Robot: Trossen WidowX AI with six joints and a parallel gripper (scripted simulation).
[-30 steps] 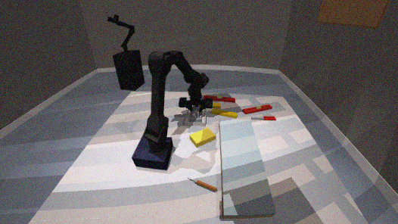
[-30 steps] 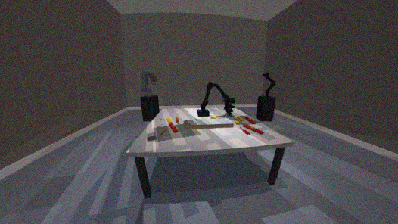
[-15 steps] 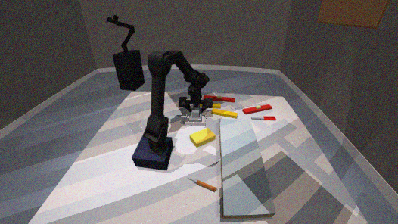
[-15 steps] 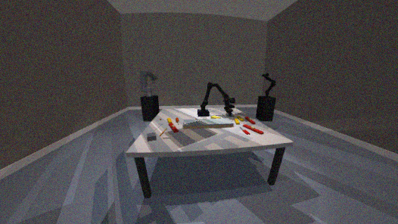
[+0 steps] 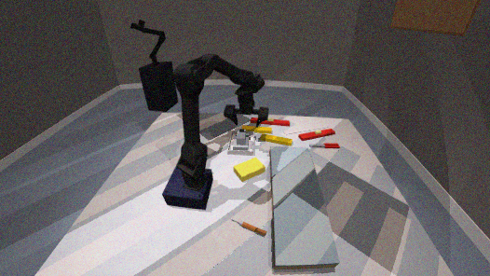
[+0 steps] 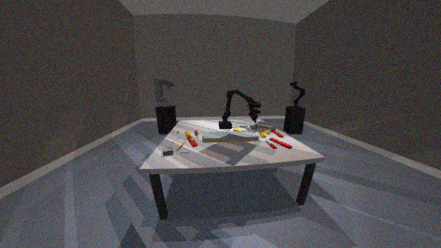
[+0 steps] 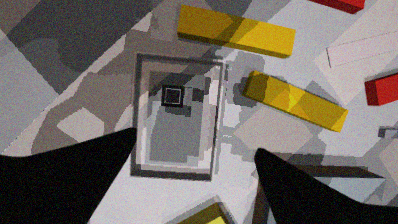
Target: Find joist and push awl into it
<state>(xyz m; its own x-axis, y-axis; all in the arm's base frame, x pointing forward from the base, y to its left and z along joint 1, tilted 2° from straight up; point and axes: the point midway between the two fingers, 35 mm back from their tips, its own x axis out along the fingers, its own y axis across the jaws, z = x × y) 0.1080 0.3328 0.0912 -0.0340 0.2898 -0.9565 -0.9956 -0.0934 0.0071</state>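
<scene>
My gripper tip is 43 cm to the left of the awl, 10 cm short of it and 10 cm above it. Round my gripper tip: stud finder 6 cm below, 3 cm behind, 1 cm to the left; then tray 10 cm below, 3 cm behind; then yellow block 18 cm to the right, 10 cm below, 5 cm ahead.
</scene>
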